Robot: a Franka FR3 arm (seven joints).
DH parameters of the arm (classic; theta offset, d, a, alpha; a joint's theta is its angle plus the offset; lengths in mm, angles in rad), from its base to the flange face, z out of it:
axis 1: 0 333 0 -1.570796
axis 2: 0 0 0 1.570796
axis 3: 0 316 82.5 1.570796
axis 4: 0 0 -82.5 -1.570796
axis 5: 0 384 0 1.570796
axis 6: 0 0 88 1.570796
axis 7: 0 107 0 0
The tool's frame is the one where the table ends.
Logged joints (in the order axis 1, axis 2, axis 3, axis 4, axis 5, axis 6, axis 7), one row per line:
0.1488 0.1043 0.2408 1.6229 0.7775 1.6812 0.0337
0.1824 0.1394 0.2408 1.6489 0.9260 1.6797 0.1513
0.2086 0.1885 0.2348 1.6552 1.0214 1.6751 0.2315
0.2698 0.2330 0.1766 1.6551 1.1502 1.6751 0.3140
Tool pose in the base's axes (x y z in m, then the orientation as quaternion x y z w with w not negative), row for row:
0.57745 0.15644 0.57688 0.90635 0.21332 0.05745 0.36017
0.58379 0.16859 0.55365 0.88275 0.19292 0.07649 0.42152
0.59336 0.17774 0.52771 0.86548 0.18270 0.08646 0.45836
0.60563 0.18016 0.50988 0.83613 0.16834 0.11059 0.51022
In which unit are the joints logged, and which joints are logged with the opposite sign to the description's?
The joints are logged in radians. Opposite sign: axis 4, axis 5.
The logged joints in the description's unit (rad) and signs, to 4 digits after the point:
0.1488 0.1043 0.2408 -1.6229 -0.7775 1.6812 0.0337
0.1824 0.1394 0.2408 -1.6489 -0.9260 1.6797 0.1513
0.2086 0.1885 0.2348 -1.6552 -1.0214 1.6751 0.2315
0.2698 0.2330 0.1766 -1.6551 -1.1502 1.6751 0.3140

